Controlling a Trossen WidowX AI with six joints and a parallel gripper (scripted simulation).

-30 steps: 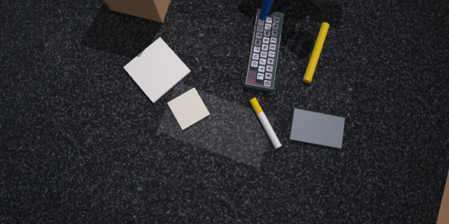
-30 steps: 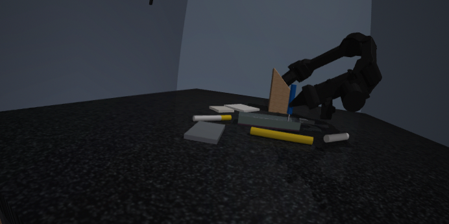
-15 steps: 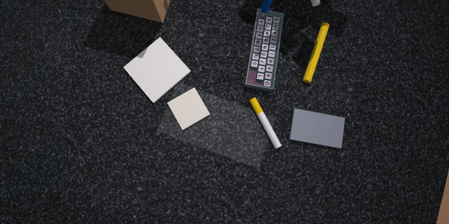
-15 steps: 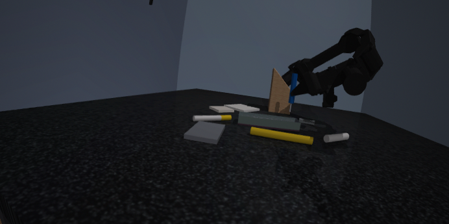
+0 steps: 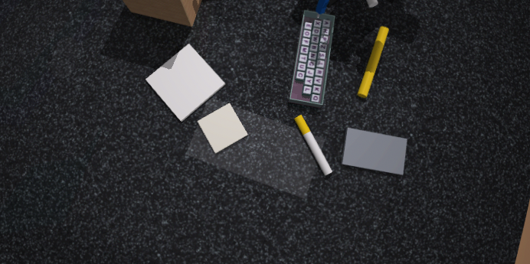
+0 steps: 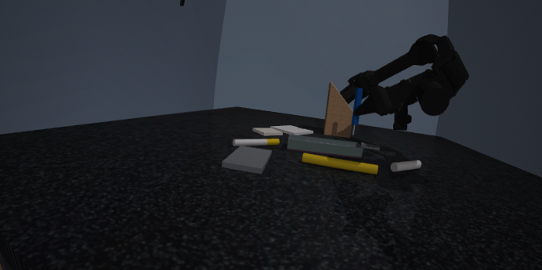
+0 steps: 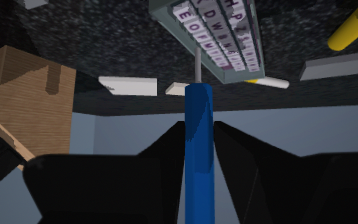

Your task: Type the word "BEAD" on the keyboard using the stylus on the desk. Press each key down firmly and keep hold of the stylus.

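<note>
Right now my gripper tip is 14 cm short of the yellow rod, 9 cm above it and 2 cm to the left of it. Also, from my gripper tip: stylus tip 5 cm below; blue stylus 1 cm below; small grey block 11 cm behind, 10 cm below, 7 cm to the left.
</note>
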